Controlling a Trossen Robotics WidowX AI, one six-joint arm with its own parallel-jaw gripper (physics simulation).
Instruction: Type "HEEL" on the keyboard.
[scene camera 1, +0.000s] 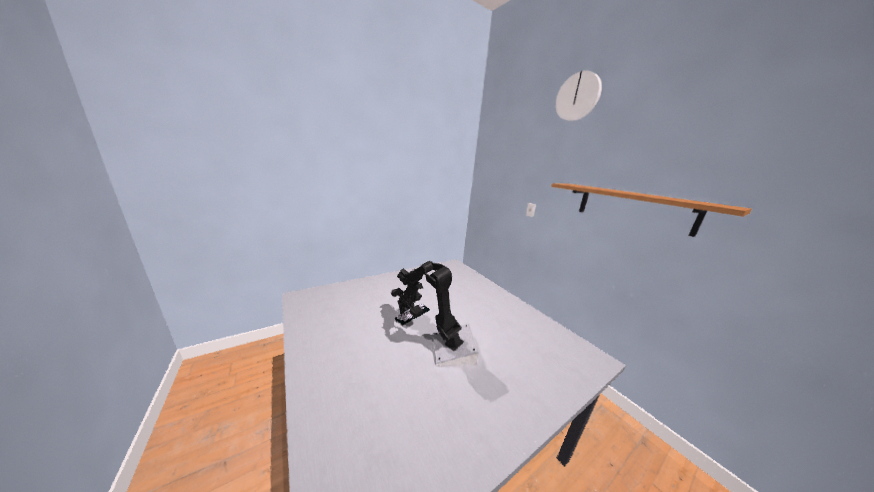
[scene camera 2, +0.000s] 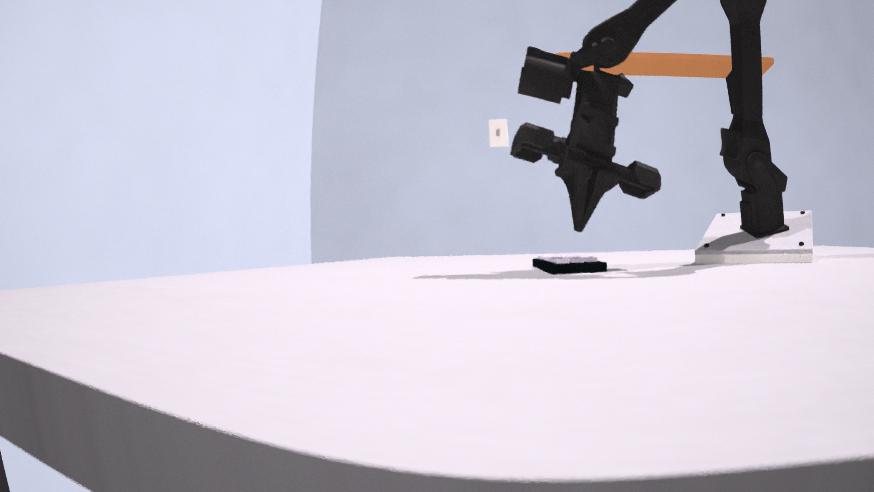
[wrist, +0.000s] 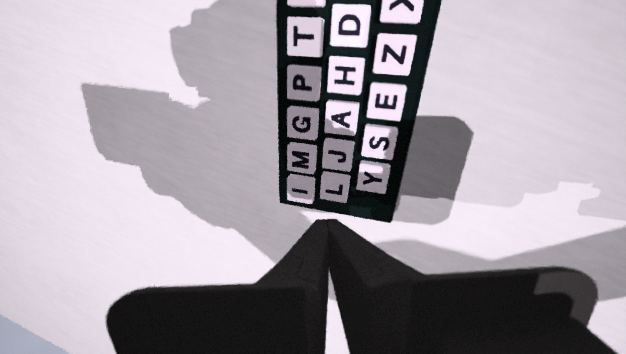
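Observation:
A dark keyboard with white letter keys lies on the table. In the wrist view its three rows run up the frame, letters turned sideways. The H key is in the middle row, the E key in the right row, and the L key at the near end of the middle row. My gripper is shut and empty. Its tips hang above the keyboard in scene camera 2 and show just below the near end, close to L, in the wrist view. The keyboard is small and partly hidden in scene camera 1.
The grey table carries the arm's white base plate beside the keyboard. Arm shadows fall across the keyboard and table. A wooden shelf and a round clock are on the wall.

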